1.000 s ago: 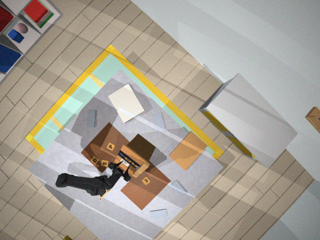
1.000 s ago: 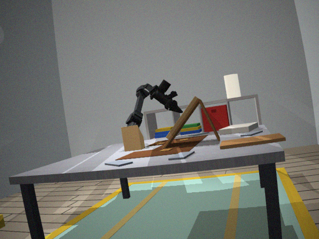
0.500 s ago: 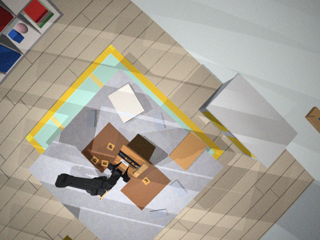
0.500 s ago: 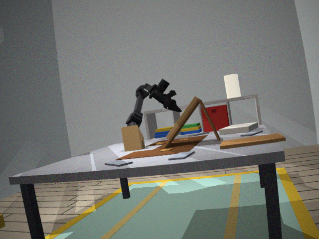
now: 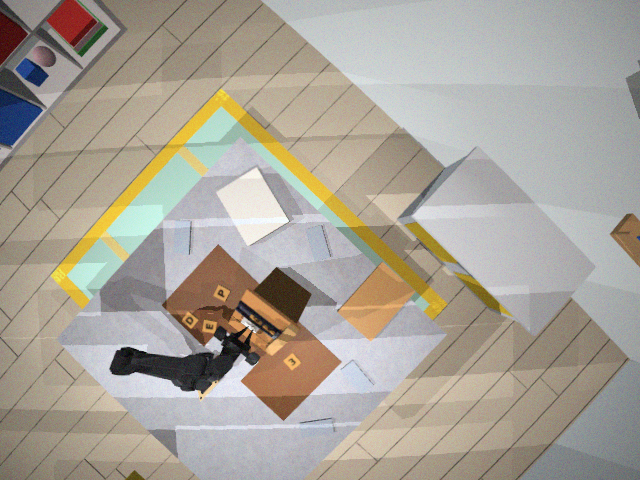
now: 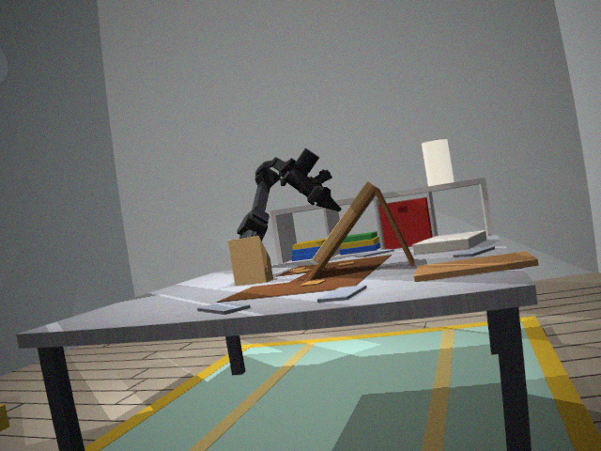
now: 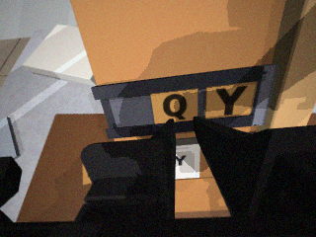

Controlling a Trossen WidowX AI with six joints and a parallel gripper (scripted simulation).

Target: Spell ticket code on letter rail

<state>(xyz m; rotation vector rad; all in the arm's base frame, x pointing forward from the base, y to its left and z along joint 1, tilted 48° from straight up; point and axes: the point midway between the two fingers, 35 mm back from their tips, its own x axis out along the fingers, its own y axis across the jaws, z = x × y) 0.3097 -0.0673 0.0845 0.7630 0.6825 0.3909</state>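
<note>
My gripper tip is now 3 cm short of the letter tile, 3 cm above it and 1 cm to the right of it. Also, from my gripper tip: white block: 35 cm to the left, 33 cm ahead, 18 cm below; then white ticket: 10 cm below, 3 cm behind, 1 cm to the left; then brown mat: 20 cm below, 13 cm behind, 2 cm to the right.
</note>
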